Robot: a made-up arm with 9 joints. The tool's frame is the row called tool.
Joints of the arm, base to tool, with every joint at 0 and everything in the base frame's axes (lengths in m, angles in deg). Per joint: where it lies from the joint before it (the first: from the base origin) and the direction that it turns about. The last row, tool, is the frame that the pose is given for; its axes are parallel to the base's.
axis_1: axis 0 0 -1 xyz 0 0 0.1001
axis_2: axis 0 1 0 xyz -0.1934 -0.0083 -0.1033
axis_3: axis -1 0 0 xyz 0.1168 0.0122 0.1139
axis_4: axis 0 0 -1 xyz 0.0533 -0.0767 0.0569
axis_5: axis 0 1 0 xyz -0.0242 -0.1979 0.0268
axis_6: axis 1 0 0 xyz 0.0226 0.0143 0.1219
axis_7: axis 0 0 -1 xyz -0.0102 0.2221 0.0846
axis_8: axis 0 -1 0 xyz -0.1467 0.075 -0.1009
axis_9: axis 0 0 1 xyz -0.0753 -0.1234 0.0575
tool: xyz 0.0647 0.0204 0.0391
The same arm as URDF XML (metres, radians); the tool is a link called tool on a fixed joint. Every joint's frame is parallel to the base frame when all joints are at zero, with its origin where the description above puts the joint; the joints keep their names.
<robot name="arm">
<joint name="tool_fixed" type="fixed"><parent link="link9"/><child link="tool"/><origin xyz="0.0647 0.0204 0.0391"/></joint>
<joint name="axis_9" type="continuous"><parent link="link8"/><child link="link9"/><origin xyz="-0.0753 -0.1234 0.0575"/><axis xyz="0 0 1"/></joint>
<joint name="axis_8" type="continuous"><parent link="link7"/><child link="link8"/><origin xyz="-0.1467 0.075 -0.1009"/><axis xyz="0 -1 0"/></joint>
<joint name="axis_7" type="continuous"><parent link="link6"/><child link="link7"/><origin xyz="-0.0102 0.2221 0.0846"/><axis xyz="0 0 -1"/></joint>
<joint name="axis_6" type="continuous"><parent link="link5"/><child link="link6"/><origin xyz="0.0226 0.0143 0.1219"/><axis xyz="1 0 0"/></joint>
<joint name="axis_5" type="continuous"><parent link="link4"/><child link="link5"/><origin xyz="-0.0242 -0.1979 0.0268"/><axis xyz="0 1 0"/></joint>
<joint name="axis_4" type="continuous"><parent link="link3"/><child link="link4"/><origin xyz="0.0533 -0.0767 0.0569"/><axis xyz="0 0 -1"/></joint>
<joint name="axis_3" type="continuous"><parent link="link2"/><child link="link3"/><origin xyz="0.1168 0.0122 0.1139"/><axis xyz="-1 0 0"/></joint>
<joint name="axis_2" type="continuous"><parent link="link1"/><child link="link2"/><origin xyz="-0.1934 -0.0083 -0.1033"/><axis xyz="0 1 0"/></joint>
<joint name="axis_1" type="continuous"><parent link="base_link"/><child link="link1"/><origin xyz="0 0 0.1001"/><axis xyz="0 0 -1"/></joint>
<link name="base_link"/>
<link name="link1"/>
<link name="link2"/>
<link name="link3"/>
<link name="link4"/>
<link name="link5"/>
<link name="link6"/>
<link name="link7"/>
<link name="link8"/>
<link name="link9"/>
<link name="tool"/>
</robot>

